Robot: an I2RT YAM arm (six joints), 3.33 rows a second.
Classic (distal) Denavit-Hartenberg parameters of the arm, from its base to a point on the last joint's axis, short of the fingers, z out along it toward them. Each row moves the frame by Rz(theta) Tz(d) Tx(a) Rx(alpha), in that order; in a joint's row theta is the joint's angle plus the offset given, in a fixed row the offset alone. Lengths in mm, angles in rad.
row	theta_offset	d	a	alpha
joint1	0	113.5	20	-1.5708
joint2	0	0	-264	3.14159
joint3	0.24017	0	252.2	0
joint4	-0.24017	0	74	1.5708
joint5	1.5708	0	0	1.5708
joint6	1.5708	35.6	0	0
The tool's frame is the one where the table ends.
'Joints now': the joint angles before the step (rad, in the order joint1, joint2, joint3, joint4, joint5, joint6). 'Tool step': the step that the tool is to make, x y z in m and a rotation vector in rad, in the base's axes. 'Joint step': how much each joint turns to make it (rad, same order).
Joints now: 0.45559 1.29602 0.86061 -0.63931 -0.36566 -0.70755
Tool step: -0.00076 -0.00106 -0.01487 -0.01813 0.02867 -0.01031
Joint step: -0.00152 0.02011 -0.03936 0.02806 0.00734 0.00651
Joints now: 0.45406 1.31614 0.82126 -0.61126 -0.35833 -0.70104
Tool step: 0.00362 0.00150 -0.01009 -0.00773 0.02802 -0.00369
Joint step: -0.00147 0.03784 -0.00837 0.01926 -0.00382 0.00461
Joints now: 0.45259 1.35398 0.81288 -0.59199 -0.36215 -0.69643
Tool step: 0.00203 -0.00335 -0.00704 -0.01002 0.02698 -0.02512
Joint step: -0.01539 0.01893 -0.01004 0.00406 0.00168 0.01061
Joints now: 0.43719 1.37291 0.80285 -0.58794 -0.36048 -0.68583
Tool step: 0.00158 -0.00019 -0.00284 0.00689 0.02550 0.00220
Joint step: -0.00583 0.01722 0.00438 -0.00768 -0.01877 -0.00079
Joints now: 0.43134 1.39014 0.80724 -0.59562 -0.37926 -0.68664
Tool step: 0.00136 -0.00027 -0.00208 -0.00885 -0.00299 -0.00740
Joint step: -0.00182 0.00733 -0.00227 0.00926 0.01072 0.00173
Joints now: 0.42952 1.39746 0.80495 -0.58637 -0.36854 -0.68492
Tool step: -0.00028 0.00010 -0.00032 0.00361 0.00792 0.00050
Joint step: 0.00000 0.00155 0.00042 -0.00378 -0.00628 0.00218
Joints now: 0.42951 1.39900 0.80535 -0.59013 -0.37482 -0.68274
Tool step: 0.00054 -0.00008 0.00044 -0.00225 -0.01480 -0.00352
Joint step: -0.00001 -0.00346 -0.00266 0.01176 0.00893 0.00011
